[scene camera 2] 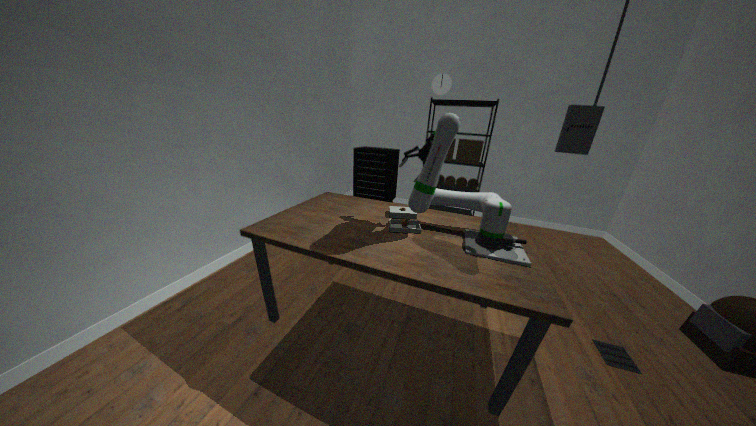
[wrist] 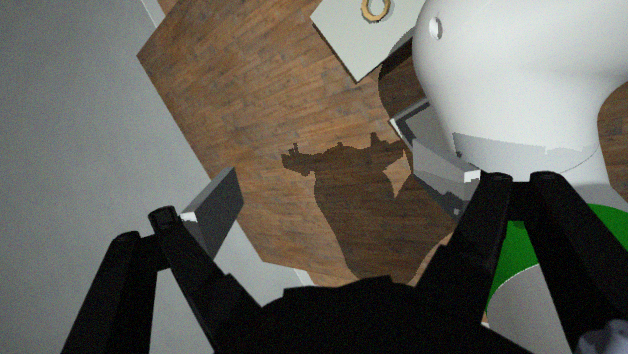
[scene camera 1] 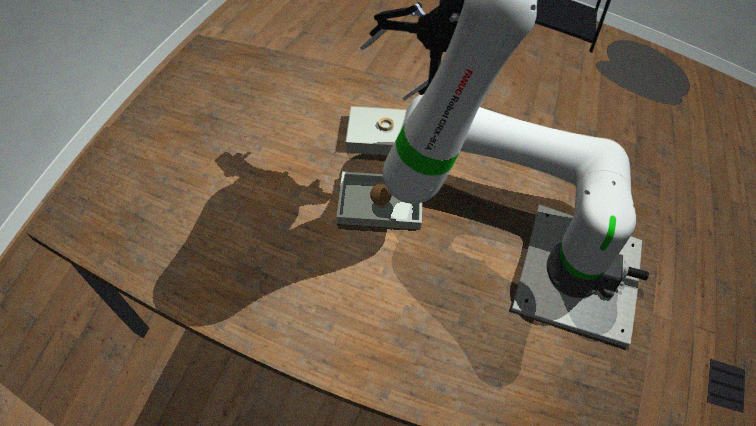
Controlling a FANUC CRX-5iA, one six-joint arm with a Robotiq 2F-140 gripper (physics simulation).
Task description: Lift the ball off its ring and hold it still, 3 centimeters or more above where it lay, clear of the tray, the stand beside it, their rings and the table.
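Where they show: gripper, between the fingertips: [scene camera 2: 407, 174] [wrist: 324, 172] [scene camera 1: 385, 71]; arm's base, origin of its link: [scene camera 2: 488, 243] [scene camera 1: 575, 269].
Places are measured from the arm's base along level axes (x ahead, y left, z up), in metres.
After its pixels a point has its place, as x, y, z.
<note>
The brown ball [scene camera 1: 380, 195] {0.486, -0.029, 0.040} [scene camera 2: 405, 222] {0.483, -0.025, 0.033} sits inside the shallow grey tray [scene camera 1: 351, 221] {0.534, 0.032, 0.000} [scene camera 2: 404, 230] {0.478, 0.019, 0.000} [wrist: 398, 129] {0.588, -0.066, 0.014}. Its ring is not visible beneath it, and the arm hides the ball in the wrist view. The pale stand [scene camera 1: 362, 124] {0.598, -0.241, 0.026} [scene camera 2: 395, 215] {0.576, -0.180, 0.005} [wrist: 350, 45] {0.602, -0.225, 0.027} is beside the tray, with a tan ring [scene camera 1: 391, 127] {0.523, -0.246, 0.034} [scene camera 2: 403, 209] {0.533, -0.239, 0.036} [wrist: 365, 11] {0.556, -0.255, 0.036} on top. My gripper [scene camera 1: 394, 64] {0.519, -0.142, 0.306} [scene camera 2: 408, 165] {0.519, -0.142, 0.306} [wrist: 324, 172] {0.519, -0.142, 0.306} is open and empty, high above the table and well apart from the ball. Its fingers point off to the side, away from the arm.
The white arm [scene camera 1: 439, 116] {0.378, 0.041, 0.391} [scene camera 2: 436, 164] {0.349, 0.039, 0.406} [wrist: 510, 65] {0.403, -0.157, 0.239} leans over the tray's right side and part of the stand. Its base plate [scene camera 1: 576, 317] {-0.017, 0.123, 0.002} [scene camera 2: 497, 257] {-0.014, 0.146, 0.000} is on the right of the wooden table [scene camera 1: 296, 338] {0.553, 0.334, -0.013} [scene camera 2: 370, 259] {0.581, 0.357, -0.014} [wrist: 250, 90] {0.907, -0.254, -0.014}. A shelf rack and a dark cabinet stand behind.
</note>
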